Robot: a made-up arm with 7 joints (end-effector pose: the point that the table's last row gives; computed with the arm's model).
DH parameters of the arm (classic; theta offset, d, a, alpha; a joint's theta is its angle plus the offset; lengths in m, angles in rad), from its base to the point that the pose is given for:
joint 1: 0 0.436 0 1.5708
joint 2: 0 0.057 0 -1.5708
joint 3: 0 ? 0.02 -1.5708
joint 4: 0 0.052 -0.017 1.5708
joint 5: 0 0.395 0 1.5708
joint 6: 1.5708 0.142 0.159 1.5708
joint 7: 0 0.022 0 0
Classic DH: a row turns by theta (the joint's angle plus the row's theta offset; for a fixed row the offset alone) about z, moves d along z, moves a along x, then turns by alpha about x.
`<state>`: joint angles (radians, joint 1 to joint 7).
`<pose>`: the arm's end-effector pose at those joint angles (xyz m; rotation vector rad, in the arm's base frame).
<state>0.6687 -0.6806 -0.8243 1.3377 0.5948 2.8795 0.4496</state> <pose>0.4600 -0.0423 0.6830 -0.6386 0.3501 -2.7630</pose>
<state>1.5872 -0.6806 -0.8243 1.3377 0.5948 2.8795 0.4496</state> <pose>0.3128 0.3399 0.6830 -0.5964 0.0252 -1.8814</pose>
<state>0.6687 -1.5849 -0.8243 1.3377 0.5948 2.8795 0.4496</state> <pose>0.5120 -0.0012 0.3256 -1.7479 -0.3141 -2.5284</pose>
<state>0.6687 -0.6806 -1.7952 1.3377 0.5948 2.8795 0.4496</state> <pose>0.2836 -0.1467 0.8474 0.0274 0.1600 2.6297</pose>
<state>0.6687 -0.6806 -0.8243 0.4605 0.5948 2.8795 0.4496</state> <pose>0.4366 0.0547 0.8678 0.3473 0.0058 -2.3816</pose>
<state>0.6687 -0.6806 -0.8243 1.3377 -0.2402 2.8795 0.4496</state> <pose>0.4949 0.0373 0.7738 -0.9542 -0.7975 -2.6040</pose>
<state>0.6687 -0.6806 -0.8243 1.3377 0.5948 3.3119 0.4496</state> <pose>0.4332 -0.0313 0.6204 -0.0520 0.1639 -2.8645</pose>
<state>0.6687 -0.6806 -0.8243 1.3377 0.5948 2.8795 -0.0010</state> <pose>0.4600 -0.0423 0.6830 0.7279 -0.2063 2.8926</pose>
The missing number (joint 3, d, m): 0.356
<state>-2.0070 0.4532 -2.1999 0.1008 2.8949 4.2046 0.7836</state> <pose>-0.0861 0.1507 1.1254 1.3868 -2.5473 -0.1836</pose>
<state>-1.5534 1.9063 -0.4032 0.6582 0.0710 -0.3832 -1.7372</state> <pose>-0.3068 0.7996 0.5143 0.7078 -0.1809 0.1163</pose>
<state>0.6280 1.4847 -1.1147 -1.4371 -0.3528 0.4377 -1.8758</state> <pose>-0.5117 0.1198 0.1693 0.4316 -1.8810 0.3437</pose>
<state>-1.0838 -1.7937 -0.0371 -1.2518 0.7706 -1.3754 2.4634</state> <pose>0.3507 -0.6283 0.5802 0.4984 -3.0056 -0.6342</pose>
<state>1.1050 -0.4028 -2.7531 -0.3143 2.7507 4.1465 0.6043</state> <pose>0.3906 0.2964 0.9108 1.9083 0.4728 -0.8320</pose>
